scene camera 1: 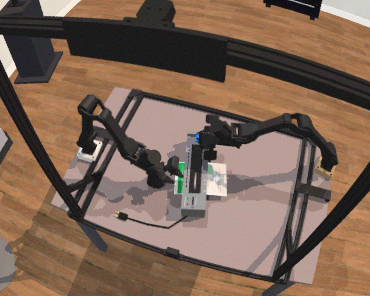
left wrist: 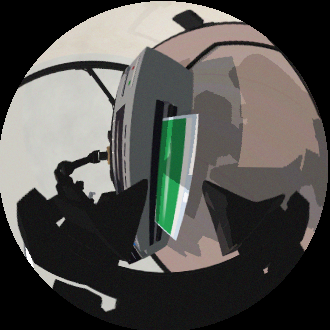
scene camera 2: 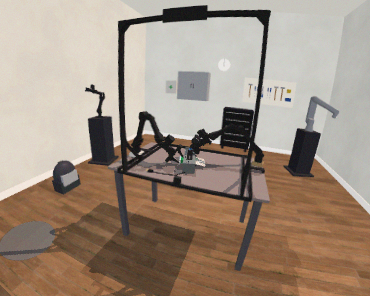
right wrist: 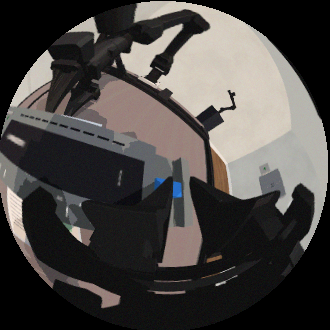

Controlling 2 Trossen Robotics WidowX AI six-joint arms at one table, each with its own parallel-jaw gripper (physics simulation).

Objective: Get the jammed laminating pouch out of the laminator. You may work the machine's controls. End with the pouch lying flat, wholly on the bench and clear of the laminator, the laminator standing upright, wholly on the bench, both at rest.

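Frame: origin at the left arm's base, x left, y back, z up, level; metres.
Seen in the pictures: left gripper, fingertip midpoint: (scene camera 1: 178,180) (left wrist: 175,183) (scene camera 2: 181,160); right gripper, fingertip midpoint: (scene camera 1: 196,135) (scene camera 2: 190,147) (right wrist: 180,180); left arm's base, link origin: (scene camera 1: 89,148) (scene camera 2: 136,151) (right wrist: 150,79); right arm's base, link origin: (scene camera 1: 327,164) (left wrist: 106,155) (scene camera 2: 258,161).
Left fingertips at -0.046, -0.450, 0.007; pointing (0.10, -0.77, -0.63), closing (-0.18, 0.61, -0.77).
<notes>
Pixels of each thing's top centre, then the offset from my left fingertips to it, as dx, dy, dz. "*": a spot on its surface instead. Level surfaces: height alone.
- pouch's green end, surface spot: (left wrist: 172,170) (scene camera 1: 180,182) * -0.010, -0.009, +0.000
- white printed part, surface spot: (scene camera 1: 217,187) * +0.009, -0.162, -0.006
- plug, top centre: (scene camera 1: 122,215) -0.216, +0.183, -0.025
- bench, surface height: dz -0.040
The grey laminator (scene camera 1: 194,204) (left wrist: 160,82) (right wrist: 107,136) stands upright on the bench. The pouch's green end (scene camera 1: 180,186) (left wrist: 172,170) sticks out of the slot on its left side. A white printed part (scene camera 1: 217,187) (right wrist: 14,206) sticks out on the right side. My left gripper (scene camera 1: 178,179) (left wrist: 175,183) is open and empty at the green end; in its wrist view the pouch shows between the fingertips, not gripped. My right gripper (right wrist: 180,180) is slightly open and empty at the laminator's far end. One fingertip overlaps the blue lever (scene camera 1: 198,138) (right wrist: 170,187); contact is unclear.
A black power cable runs from the laminator's near end to a plug (scene camera 1: 120,215) on the bench (scene camera 1: 240,235). A black frame rail (scene camera 1: 150,243) borders the bench. Both arms reach in low from the sides, the right one over the laminator's far right.
</notes>
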